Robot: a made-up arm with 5 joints.
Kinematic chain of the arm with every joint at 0, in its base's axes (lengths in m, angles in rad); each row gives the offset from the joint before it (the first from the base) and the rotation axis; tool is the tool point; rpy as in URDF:
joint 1: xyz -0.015 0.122 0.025 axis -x
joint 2: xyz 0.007 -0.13 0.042 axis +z
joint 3: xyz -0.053 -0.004 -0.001 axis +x
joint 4: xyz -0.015 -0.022 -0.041 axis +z
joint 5: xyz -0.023 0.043 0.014 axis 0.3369 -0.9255 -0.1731
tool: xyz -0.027 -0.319 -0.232 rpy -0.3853 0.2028 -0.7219
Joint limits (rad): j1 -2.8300..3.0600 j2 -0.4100..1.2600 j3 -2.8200..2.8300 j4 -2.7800..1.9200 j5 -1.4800..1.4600
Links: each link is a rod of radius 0.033 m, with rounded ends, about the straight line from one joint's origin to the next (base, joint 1, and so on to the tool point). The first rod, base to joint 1, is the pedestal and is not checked.
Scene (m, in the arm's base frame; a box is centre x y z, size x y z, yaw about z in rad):
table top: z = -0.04
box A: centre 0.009 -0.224 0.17 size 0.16 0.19 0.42 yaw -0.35
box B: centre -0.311 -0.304 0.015 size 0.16 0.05 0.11 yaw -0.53
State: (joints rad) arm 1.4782 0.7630 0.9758 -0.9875 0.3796
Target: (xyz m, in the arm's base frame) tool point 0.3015 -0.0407 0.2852
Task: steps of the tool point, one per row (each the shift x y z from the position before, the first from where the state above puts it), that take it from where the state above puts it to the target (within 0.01 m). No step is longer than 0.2 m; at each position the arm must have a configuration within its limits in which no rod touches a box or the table.
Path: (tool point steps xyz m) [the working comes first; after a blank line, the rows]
Joints at the target: 1.6099 1.2600 -0.2201 -0.5431 1.1087
Straight joint move there: touches box A.

1: 0.0333 0.0663 0.1453
2: 0.0370 0.1387 0.1075
3: 0.0371 0.1870 0.0353
4: 0.1258 -0.1203 0.0398
5: 0.1333 -0.1121 -0.0299
6: 0.1222 -0.0737 -0.0902
7: 0.0938 -0.0149 -0.1242
8: 0.0156 0.0515 -0.0041

